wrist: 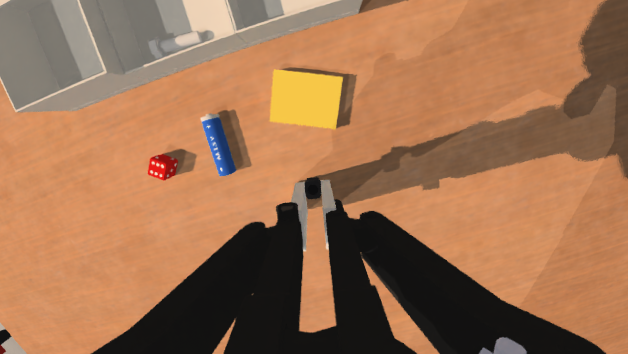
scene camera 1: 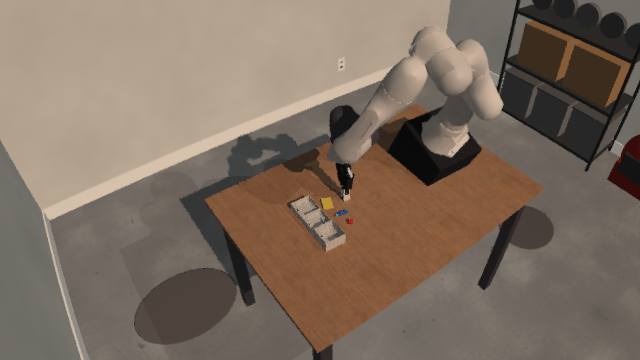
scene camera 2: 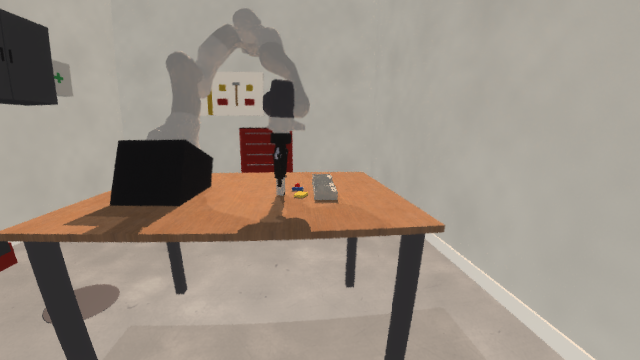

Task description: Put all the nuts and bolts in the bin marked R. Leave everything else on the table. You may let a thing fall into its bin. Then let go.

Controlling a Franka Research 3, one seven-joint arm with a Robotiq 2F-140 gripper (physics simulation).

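A small black nut [wrist: 313, 188] is held between the fingertips of my gripper [wrist: 313, 196] [scene camera 1: 345, 196] [scene camera 2: 280, 191], which is shut on it at or close above the table. A grey three-compartment bin tray [scene camera 1: 335, 244] [scene camera 2: 325, 195] [wrist: 172, 66] stands near the gripper. A silver bolt [wrist: 180, 43] lies in its middle compartment in the wrist view. The bin letters cannot be read in these views.
A yellow block [wrist: 306, 99] [scene camera 1: 327, 203] [scene camera 2: 300, 194], a blue battery [wrist: 218, 146] [scene camera 1: 341, 213] and a red die [wrist: 162, 167] [scene camera 1: 350, 221] lie on the table [scene camera 1: 400, 240] between the gripper and the tray.
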